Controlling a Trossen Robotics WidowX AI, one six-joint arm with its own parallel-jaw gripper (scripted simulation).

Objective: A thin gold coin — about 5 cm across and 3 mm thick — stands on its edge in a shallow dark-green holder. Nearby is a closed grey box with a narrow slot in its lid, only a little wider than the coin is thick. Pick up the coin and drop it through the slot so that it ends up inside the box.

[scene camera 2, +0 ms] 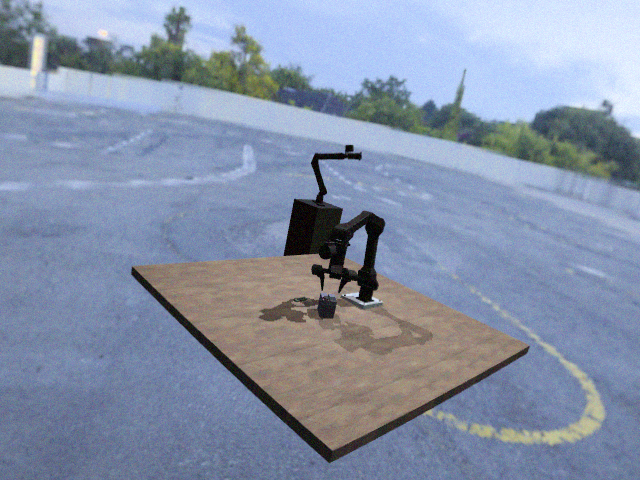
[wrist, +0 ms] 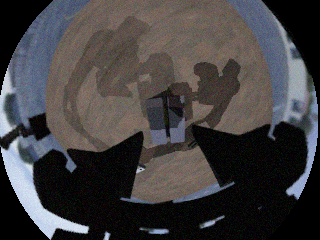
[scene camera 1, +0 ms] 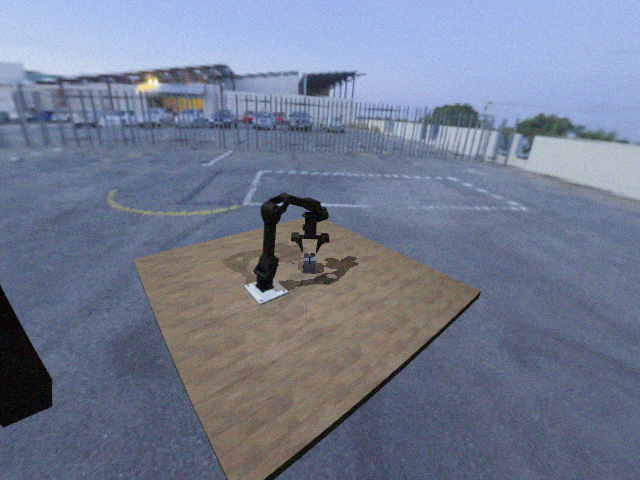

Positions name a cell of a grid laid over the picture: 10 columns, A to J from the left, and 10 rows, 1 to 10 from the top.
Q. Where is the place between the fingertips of my gripper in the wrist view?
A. At F6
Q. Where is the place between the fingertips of my gripper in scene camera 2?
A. F7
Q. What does my gripper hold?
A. Nothing.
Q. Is my gripper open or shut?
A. Open.
